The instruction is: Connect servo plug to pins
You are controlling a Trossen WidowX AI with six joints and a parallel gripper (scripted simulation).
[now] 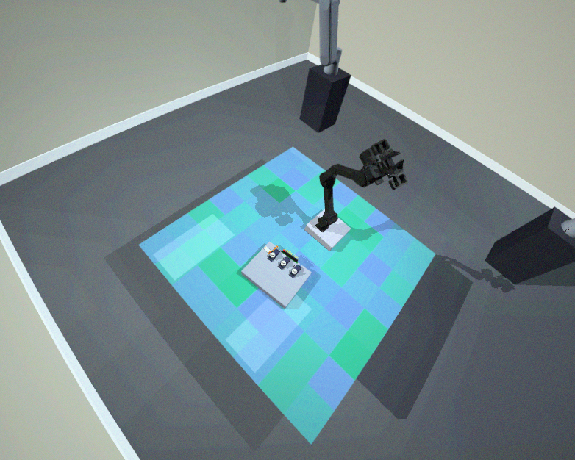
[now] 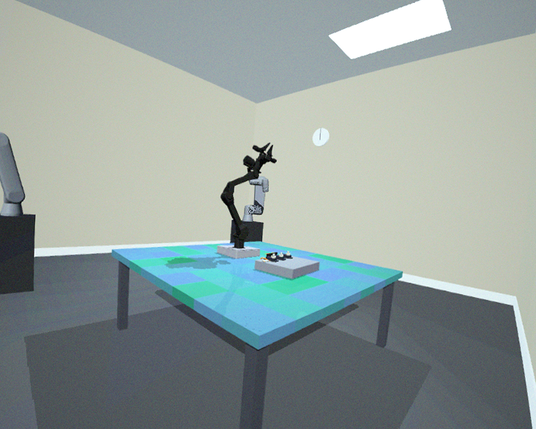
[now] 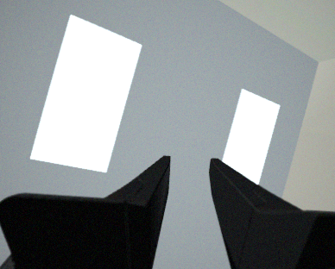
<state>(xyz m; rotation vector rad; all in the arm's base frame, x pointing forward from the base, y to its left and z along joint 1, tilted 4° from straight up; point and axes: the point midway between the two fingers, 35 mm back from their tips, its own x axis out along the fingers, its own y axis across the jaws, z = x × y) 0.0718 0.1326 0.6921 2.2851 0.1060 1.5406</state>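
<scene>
My gripper tip is now 700 mm above the red band, 250 mm short of it and 190 mm to the left of it. From my gripper tip the other things lie so: grey printed holder 750 mm below, 400 mm ahead, 120 mm to the right; then white dot 700 mm below, 250 mm ahead, 190 mm to the right.
</scene>
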